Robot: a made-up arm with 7 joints.
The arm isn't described. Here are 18 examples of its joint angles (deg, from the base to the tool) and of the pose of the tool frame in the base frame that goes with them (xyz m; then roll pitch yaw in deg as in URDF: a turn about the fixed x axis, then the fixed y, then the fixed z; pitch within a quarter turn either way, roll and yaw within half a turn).
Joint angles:
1: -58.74 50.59 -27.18 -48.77 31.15 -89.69 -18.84
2: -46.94 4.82 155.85 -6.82 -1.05 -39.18 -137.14
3: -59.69 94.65 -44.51 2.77 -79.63 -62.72 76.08
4: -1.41 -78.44 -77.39 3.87 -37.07 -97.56 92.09
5: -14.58 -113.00 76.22 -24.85 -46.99 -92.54 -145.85
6: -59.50 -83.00 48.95 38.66 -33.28 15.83 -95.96
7: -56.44 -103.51 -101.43 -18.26 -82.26 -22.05 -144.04
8: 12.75 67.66 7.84 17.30 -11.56 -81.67 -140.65
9: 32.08 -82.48 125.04 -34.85 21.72 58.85 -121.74
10: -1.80 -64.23 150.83 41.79 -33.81 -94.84 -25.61
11: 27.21 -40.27 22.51 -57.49 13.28 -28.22 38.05
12: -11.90 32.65 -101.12 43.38 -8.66 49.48 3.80
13: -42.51 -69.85 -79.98 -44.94 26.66 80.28 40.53
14: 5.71 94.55 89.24 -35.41 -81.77 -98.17 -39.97
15: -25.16 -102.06 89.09 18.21 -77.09 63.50 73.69
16: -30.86 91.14 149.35 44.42 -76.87 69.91 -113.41
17: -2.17 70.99 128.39 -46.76 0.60 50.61 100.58
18: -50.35 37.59 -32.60 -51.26 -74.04 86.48 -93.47
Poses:
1: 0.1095 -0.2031 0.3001 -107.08 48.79 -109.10
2: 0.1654 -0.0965 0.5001 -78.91 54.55 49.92
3: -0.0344 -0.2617 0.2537 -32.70 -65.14 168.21
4: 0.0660 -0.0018 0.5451 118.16 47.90 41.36
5: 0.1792 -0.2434 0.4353 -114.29 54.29 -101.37
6: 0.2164 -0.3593 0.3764 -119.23 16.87 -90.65
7: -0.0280 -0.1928 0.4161 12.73 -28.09 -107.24
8: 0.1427 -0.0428 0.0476 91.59 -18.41 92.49
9: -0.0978 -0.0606 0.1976 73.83 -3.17 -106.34
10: 0.2445 -0.1975 0.4337 67.69 3.39 -54.41
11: 0.0524 0.2152 0.3108 -88.49 63.19 -102.27
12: 0.0456 0.0971 0.3696 -174.47 -22.36 -166.74
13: 0.4815 -0.1786 0.4164 -123.62 48.17 126.44
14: 0.2241 0.0111 0.3252 158.55 -38.56 63.85
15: -0.0229 -0.0063 0.0654 -21.20 -6.80 -43.68
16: -0.0888 -0.1589 0.4476 -151.66 -51.72 109.27
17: -0.0858 0.1431 0.1835 95.45 -11.17 -25.59
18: 0.2934 -0.2763 0.6554 104.30 -66.20 22.71
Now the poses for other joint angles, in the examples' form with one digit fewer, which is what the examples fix.
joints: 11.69 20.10 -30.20 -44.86 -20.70 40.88 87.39
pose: 0.302 -0.089 0.540 -173.7 20.1 169.0
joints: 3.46 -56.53 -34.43 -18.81 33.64 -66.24 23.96
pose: -0.037 -0.145 0.167 -120.8 -35.7 -91.8
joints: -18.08 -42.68 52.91 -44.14 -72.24 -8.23 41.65
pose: 0.247 0.034 0.267 -53.0 46.1 -139.6
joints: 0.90 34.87 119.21 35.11 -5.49 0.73 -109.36
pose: 0.214 -0.124 0.415 -0.2 -23.6 54.5
